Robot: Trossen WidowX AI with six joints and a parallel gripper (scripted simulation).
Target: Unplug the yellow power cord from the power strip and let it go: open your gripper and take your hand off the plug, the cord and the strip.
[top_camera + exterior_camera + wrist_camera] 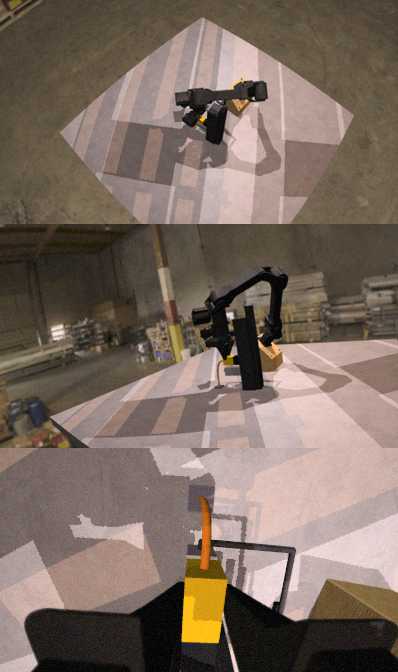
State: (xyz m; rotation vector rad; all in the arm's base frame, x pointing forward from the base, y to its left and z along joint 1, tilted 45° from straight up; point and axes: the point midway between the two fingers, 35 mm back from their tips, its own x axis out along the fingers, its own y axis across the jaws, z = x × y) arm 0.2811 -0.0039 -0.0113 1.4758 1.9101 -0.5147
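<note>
My gripper tip is now 30 mm to the right of the yellow plug and 10 mm past it. Also, from my gripper tip: black power strip (100 mm to the left, 30 mm behind, 20 mm above).
</note>
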